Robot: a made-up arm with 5 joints.
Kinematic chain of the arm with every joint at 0, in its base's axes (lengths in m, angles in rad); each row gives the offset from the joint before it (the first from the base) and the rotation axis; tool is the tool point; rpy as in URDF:
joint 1: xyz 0.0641 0 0.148 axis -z
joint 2: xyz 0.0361 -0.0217 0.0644 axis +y
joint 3: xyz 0.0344 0 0.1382 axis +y
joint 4: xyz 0.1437 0 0.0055 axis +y
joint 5: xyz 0.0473 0.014 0 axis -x
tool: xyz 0 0 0 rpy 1.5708 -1.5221 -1.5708
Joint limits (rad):
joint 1: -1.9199..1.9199
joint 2: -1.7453..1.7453
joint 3: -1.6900..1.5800
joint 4: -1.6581..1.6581
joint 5: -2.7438..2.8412
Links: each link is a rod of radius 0.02 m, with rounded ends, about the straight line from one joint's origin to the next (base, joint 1, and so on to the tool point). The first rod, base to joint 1, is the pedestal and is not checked.
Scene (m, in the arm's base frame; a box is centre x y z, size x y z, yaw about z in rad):
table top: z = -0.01
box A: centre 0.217 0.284 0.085 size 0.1 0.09 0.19 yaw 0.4
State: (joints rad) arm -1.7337 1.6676 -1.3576 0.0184 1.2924
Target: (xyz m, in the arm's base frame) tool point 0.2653 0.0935 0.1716
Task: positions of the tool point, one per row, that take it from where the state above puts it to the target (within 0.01 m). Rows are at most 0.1 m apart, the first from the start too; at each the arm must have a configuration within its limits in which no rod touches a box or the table.
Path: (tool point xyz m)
1: 0.0626 0.3679 0.1783
2: 0.1130 0.3637 0.2471
3: 0.1586 0.3383 0.3138
4: 0.1929 0.2945 0.3751
5: 0.2110 0.2377 0.4279
6: 0.2102 0.1744 0.4698
7: 0.1904 0.1116 0.4988
8: 0.2454 0.1455 0.4410
9: 0.2838 0.1572 0.3673
10: 0.2997 0.1484 0.2902
11: 0.2921 0.1246 0.2219
12: 0.2653 0.0935 0.1716

